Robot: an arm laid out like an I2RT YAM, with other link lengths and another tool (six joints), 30 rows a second.
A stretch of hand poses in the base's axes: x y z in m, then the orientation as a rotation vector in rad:
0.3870 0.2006 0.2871 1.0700 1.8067 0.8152
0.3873 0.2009 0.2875 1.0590 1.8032 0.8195
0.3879 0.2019 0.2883 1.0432 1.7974 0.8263
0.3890 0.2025 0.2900 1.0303 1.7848 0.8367
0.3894 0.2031 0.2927 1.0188 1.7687 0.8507
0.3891 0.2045 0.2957 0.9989 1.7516 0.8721
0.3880 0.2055 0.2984 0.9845 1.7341 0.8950
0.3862 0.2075 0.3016 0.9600 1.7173 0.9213
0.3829 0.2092 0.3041 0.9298 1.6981 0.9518
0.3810 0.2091 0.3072 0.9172 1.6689 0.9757
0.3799 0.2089 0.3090 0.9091 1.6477 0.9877
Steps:
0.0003 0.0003 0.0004 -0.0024 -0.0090 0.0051
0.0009 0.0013 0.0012 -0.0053 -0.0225 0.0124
0.0020 0.0019 0.0029 -0.0042 -0.0403 0.0164
0.0024 0.0025 0.0056 0.0003 -0.0606 0.0194
0.0021 0.0039 0.0086 0.0060 -0.0869 0.0293
0.0010 0.0049 0.0113 0.0157 -0.1108 0.0372
-0.0008 0.0069 0.0145 0.0232 -0.1395 0.0521
-0.0041 0.0086 0.0170 0.0313 -0.1732 0.0707
-0.0060 0.0085 0.0201 0.0438 -0.2049 0.0726
-0.0071 0.0083 0.0219 0.0496 -0.2267 0.0712

